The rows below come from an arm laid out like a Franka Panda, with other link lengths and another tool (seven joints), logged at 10 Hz.
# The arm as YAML. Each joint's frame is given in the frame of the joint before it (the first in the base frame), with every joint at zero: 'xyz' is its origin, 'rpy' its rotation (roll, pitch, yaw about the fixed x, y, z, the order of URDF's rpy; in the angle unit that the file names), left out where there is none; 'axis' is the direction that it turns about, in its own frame. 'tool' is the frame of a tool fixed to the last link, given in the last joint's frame.
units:
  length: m
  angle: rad
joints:
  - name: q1
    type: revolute
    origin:
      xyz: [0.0, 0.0, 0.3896]
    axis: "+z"
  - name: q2
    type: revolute
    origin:
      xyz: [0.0, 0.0, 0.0]
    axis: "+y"
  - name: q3
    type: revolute
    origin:
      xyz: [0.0, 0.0, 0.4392]
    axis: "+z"
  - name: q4
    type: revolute
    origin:
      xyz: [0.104, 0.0, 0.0]
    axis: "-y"
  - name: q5
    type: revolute
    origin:
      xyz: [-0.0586, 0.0, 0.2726]
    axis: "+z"
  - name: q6
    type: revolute
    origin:
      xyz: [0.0, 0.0, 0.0]
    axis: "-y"
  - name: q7
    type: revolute
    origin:
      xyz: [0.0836, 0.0, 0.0]
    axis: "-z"
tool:
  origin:
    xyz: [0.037, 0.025, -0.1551]
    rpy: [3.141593, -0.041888, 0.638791]
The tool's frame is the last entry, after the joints.
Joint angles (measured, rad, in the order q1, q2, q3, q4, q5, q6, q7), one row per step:
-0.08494, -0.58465, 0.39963, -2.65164, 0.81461, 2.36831, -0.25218
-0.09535, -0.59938, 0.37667, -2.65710, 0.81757, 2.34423, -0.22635
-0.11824, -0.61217, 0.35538, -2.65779, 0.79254, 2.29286, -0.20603
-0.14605, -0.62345, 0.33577, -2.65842, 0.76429, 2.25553, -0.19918
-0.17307, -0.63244, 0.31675, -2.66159, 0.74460, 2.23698, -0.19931
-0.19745, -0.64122, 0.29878, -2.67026, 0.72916, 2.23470, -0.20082
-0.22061, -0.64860, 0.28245, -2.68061, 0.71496, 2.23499, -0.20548
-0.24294, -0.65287, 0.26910, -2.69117, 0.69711, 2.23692, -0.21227
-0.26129, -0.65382, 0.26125, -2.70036, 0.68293, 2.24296, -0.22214
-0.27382, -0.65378, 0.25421, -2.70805, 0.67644, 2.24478, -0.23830
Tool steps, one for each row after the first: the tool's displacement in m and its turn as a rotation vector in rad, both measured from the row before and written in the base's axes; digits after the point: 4 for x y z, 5 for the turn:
-0.0018, -0.0097, 0.0005, 0.02395, 0.02129, -0.04309
-0.0033, -0.0092, -0.0026, 0.00372, 0.03754, -0.02181
-0.0017, -0.0107, -0.0015, -0.00584, 0.02173, -0.01932
-0.0001, -0.0119, -0.0005, -0.00400, 0.00818, -0.02536
0.0000, -0.0127, -0.0009, -0.00521, -0.00034, -0.03099
-0.0005, -0.0120, -0.0018, -0.00612, -0.00028, -0.02753
-0.0006, -0.0109, -0.0028, -0.01125, 0.00182, -0.02133
0.0000, -0.0083, -0.0028, -0.01247, -0.00001, -0.01326
-0.0006, -0.0056, -0.0026, -0.00623, 0.00030, -0.00253

